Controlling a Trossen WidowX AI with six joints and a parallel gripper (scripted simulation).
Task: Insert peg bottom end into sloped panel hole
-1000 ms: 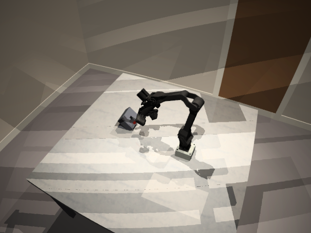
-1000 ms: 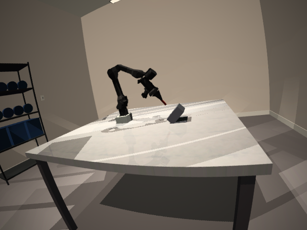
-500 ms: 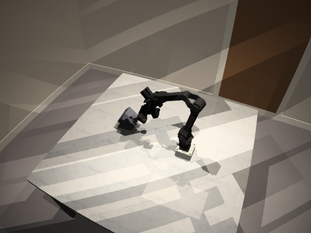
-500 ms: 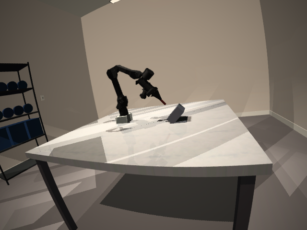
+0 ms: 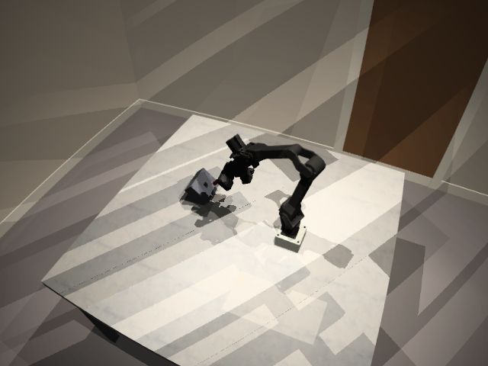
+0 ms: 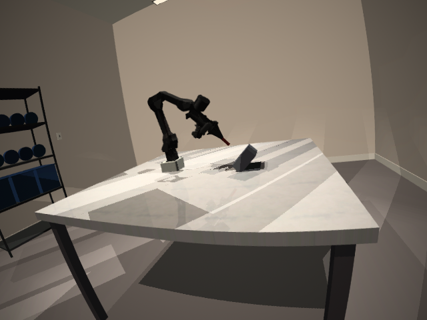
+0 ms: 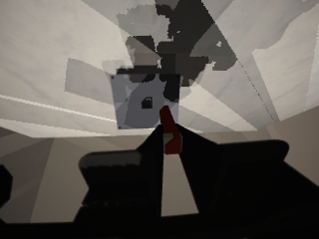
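The grey sloped panel is 100 mm ahead of my gripper tip, 20 mm to the right of it and 110 mm below it. Also, from my gripper tip: red peg: 10 mm behind, 10 mm above.
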